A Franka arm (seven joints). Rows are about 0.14 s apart.
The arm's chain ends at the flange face. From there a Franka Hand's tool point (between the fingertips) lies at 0.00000 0.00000 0.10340 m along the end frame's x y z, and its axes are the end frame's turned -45 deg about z.
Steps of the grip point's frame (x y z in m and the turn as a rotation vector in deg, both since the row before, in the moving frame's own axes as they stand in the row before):
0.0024, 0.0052, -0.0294, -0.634, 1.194, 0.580
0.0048, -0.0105, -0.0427, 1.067, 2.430, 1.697
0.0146, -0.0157, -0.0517, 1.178, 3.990, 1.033
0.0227, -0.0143, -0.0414, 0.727, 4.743, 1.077
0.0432, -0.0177, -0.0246, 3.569, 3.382, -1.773
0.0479, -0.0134, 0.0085, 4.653, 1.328, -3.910
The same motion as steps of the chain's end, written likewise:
0.0030, 0.0027, -0.0294, 0.396, 1.293, 0.580
-0.0058, -0.0064, -0.0426, 2.473, 0.964, 1.697
-0.0044, -0.0149, -0.0514, 3.654, 1.988, 1.033
0.0008, -0.0192, -0.0410, 3.868, 2.840, 1.077
0.0184, -0.0342, -0.0242, 4.915, -0.132, -1.773
0.0289, -0.0359, 0.0089, 4.229, -2.351, -3.910

